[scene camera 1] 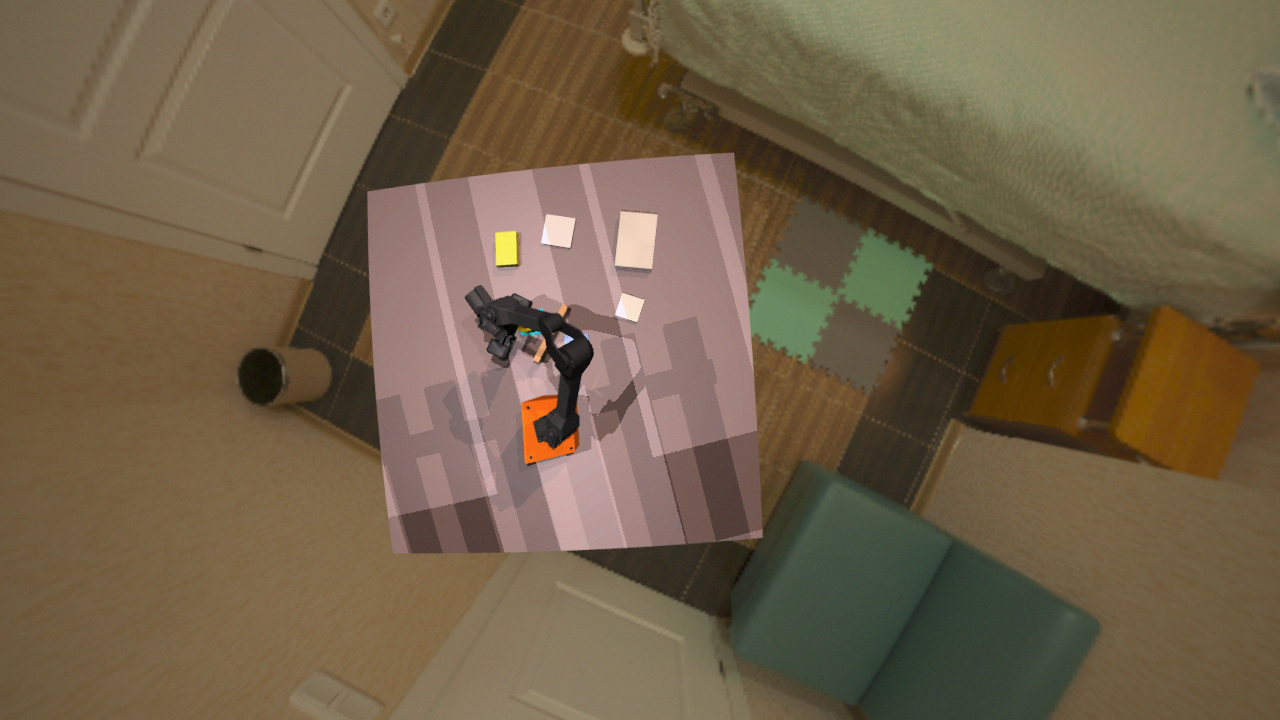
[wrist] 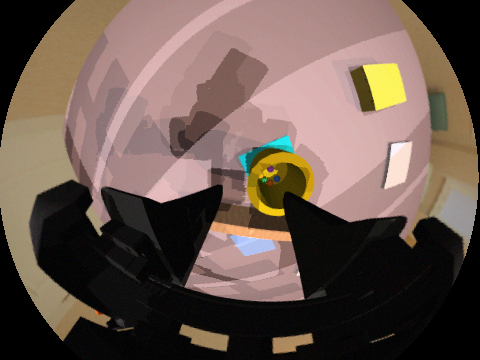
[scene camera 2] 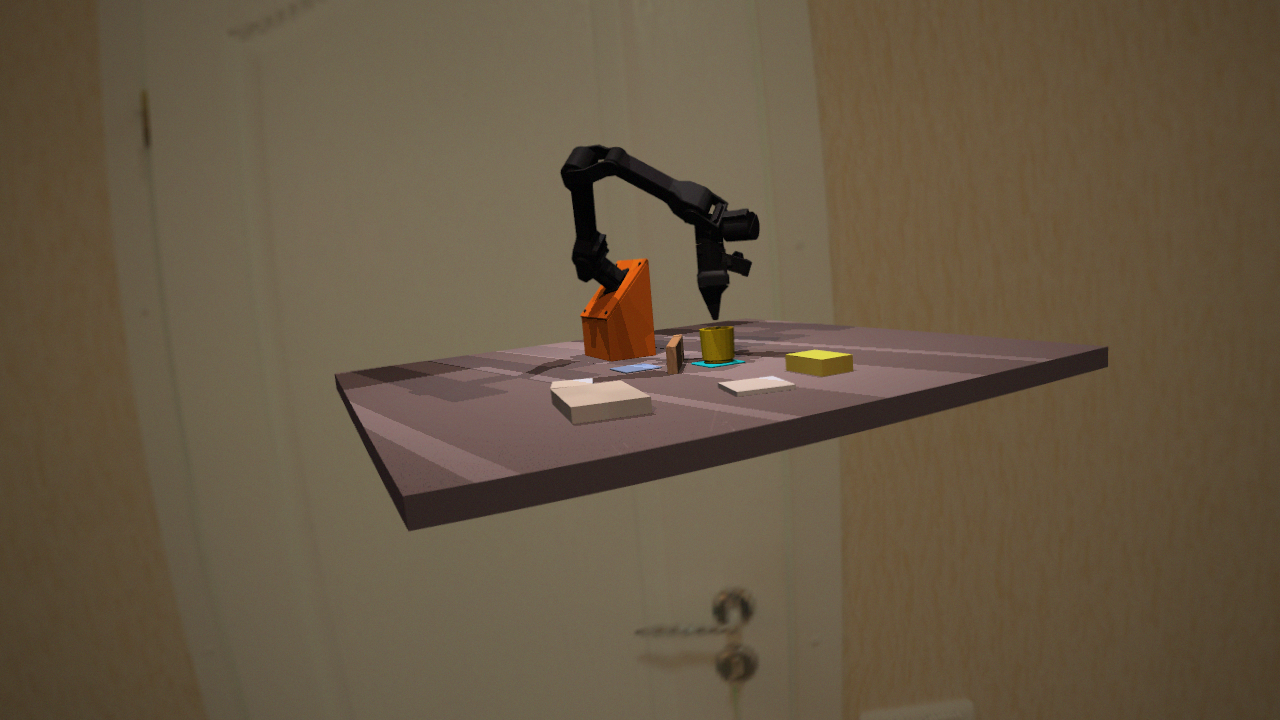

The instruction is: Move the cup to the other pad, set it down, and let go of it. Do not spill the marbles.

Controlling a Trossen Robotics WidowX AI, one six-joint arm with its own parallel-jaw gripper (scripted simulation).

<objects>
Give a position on a beige box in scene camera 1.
636, 235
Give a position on a yellow cup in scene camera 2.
At 717, 343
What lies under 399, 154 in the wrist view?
A white tile.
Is my gripper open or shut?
Open.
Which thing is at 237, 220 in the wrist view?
A wooden block.
</objects>
